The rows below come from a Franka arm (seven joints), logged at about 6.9 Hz.
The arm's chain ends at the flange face. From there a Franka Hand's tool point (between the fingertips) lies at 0.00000 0.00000 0.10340 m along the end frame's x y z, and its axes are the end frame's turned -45 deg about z.
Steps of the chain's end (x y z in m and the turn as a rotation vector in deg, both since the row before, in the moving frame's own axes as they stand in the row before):
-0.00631, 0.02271, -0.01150, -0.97, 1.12, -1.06
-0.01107, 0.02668, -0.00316, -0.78, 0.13, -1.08
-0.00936, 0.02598, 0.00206, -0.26, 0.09, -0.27
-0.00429, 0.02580, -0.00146, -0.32, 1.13, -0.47
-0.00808, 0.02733, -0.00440, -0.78, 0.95, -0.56
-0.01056, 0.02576, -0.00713, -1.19, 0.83, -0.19
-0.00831, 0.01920, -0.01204, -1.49, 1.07, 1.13
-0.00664, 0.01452, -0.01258, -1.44, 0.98, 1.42
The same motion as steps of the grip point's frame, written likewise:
-0.02030, 0.01426, -0.01153, -1.48, 0.11, -1.06
-0.02751, 0.01221, -0.00317, -0.64, -0.46, -1.08
-0.02521, 0.01220, 0.00206, -0.25, -0.12, -0.27
-0.02024, 0.01706, -0.00148, -1.03, 0.57, -0.47
-0.02481, 0.01582, -0.00442, -1.22, 0.12, -0.56
-0.02614, 0.01333, -0.00716, -1.43, -0.25, -0.19
-0.02002, 0.01096, -0.01209, -1.81, -0.30, 1.13
-0.01559, 0.00865, -0.01263, -1.71, -0.33, 1.42

